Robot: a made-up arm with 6 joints.
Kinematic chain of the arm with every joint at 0, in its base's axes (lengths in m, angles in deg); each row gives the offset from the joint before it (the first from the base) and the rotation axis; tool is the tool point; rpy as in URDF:
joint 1: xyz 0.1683 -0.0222 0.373 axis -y
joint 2: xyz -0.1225 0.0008 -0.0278 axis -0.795 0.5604 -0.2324
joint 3: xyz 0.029 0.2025 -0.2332 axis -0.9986 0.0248 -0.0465
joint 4: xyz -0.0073 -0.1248 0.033 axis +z
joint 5: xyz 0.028 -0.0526 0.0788 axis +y
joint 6: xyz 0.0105 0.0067 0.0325 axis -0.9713 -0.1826 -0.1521
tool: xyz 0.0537 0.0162 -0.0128 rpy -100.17 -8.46 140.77
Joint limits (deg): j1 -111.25..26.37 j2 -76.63..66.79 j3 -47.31..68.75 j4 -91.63..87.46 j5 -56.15..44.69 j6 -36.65..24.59
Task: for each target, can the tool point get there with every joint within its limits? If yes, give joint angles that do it. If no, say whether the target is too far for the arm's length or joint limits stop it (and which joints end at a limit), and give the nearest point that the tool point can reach.
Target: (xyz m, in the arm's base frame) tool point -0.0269 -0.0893 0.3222
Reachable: yes | joints -53.07 47.63 -0.09 1.69 19.40 6.02
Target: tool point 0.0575 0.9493 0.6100
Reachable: no: too far | nearest point 0.1192 0.3322 0.4780 | short by 0.634 m
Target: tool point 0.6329 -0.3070 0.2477
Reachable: no: joint limits stop it (at a limit: joint 1, joint 3, joint 6) | nearest point 0.2808 -0.0558 0.1006 | short by 0.457 m
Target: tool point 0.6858 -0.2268 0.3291
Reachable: no: joint limits stop it (at a limit: joint 1, joint 2, joint 6) | nearest point 0.4187 0.0741 0.4809 | short by 0.430 m
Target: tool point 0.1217 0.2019 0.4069
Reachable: yes | joints -48.16 -35.09 15.40 69.29 18.76 -13.40
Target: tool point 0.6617 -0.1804 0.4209
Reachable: no: joint limits stop it (at a limit: joint 1, joint 2, joint 6) | nearest point 0.4287 0.0766 0.4970 | short by 0.355 m
